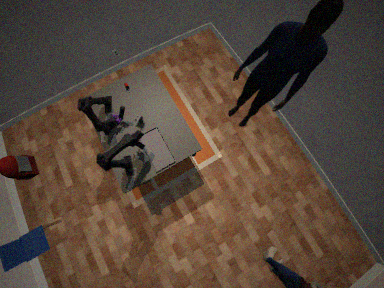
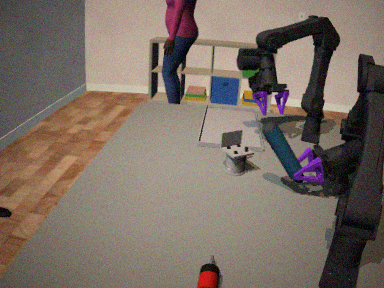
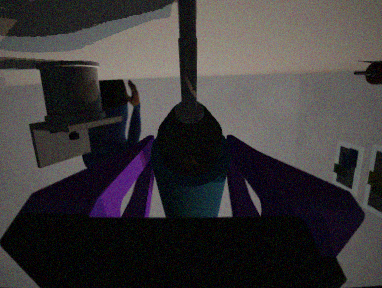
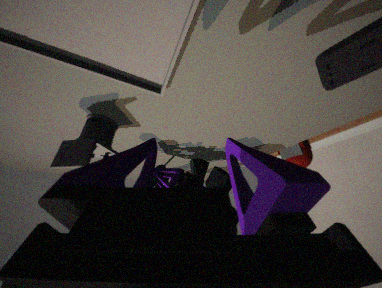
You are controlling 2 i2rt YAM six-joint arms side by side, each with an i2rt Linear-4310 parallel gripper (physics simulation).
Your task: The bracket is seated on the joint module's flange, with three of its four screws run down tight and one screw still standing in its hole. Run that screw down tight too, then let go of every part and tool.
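The grey joint module stands upright on the table. The bracket sits on its top, with a flat base and an upright plate. Several dark screw heads show on the base; which one stands proud I cannot tell. My left gripper is shut on the teal screwdriver, held tilted to the right of the module, apart from it. Its shaft points toward the table. My right gripper is open and empty, above and behind the module.
A shallow tray lies behind the module. A red-and-black driver lies at the near end of the table. A person stands beyond the table by a shelf unit.
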